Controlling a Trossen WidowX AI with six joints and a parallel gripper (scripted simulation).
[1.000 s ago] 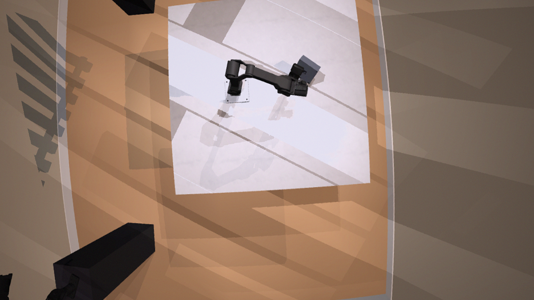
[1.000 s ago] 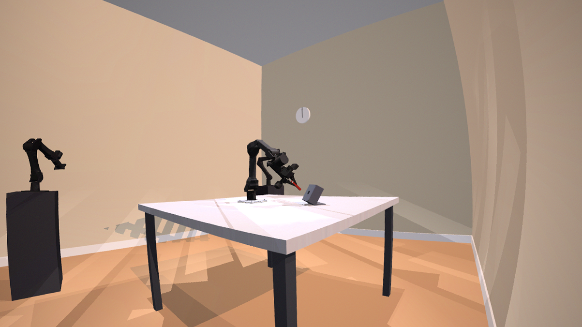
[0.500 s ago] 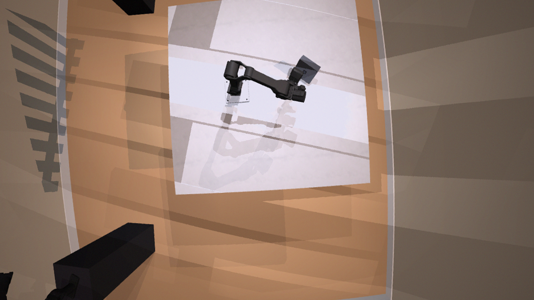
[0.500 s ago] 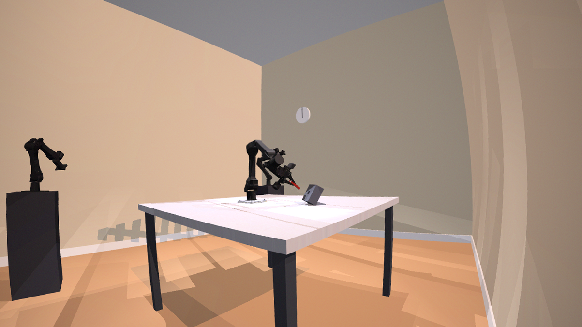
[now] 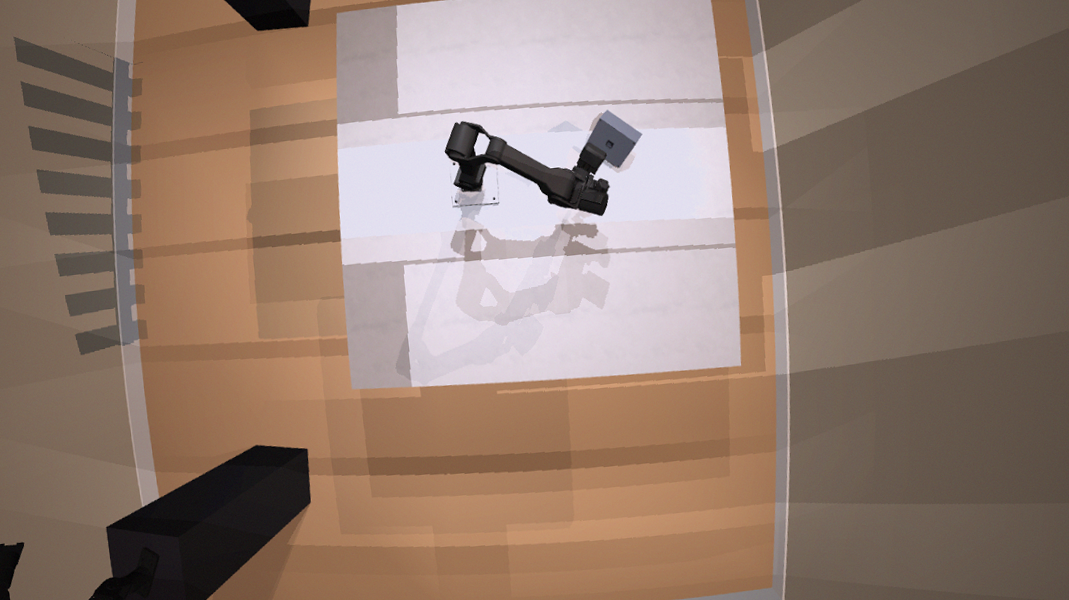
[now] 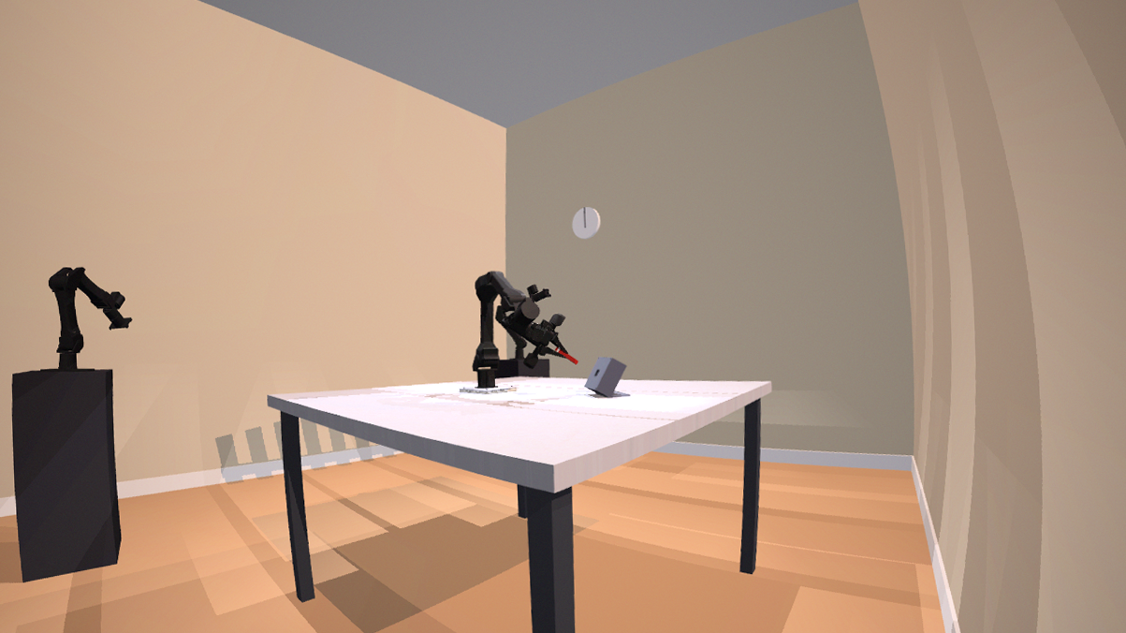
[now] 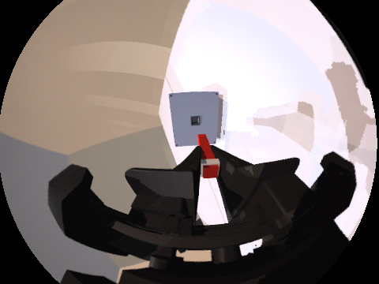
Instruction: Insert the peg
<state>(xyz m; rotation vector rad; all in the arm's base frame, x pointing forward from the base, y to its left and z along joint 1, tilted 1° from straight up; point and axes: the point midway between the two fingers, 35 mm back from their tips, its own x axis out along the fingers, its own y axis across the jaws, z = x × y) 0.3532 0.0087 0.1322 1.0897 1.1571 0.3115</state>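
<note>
My gripper tip is now 90 mm to the right of the grey sloped panel, 80 mm short of it and 70 mm above it. The rest, counted from my gripper tip: red peg: 10 mm to the right, 10 mm behind, 10 mm above.
</note>
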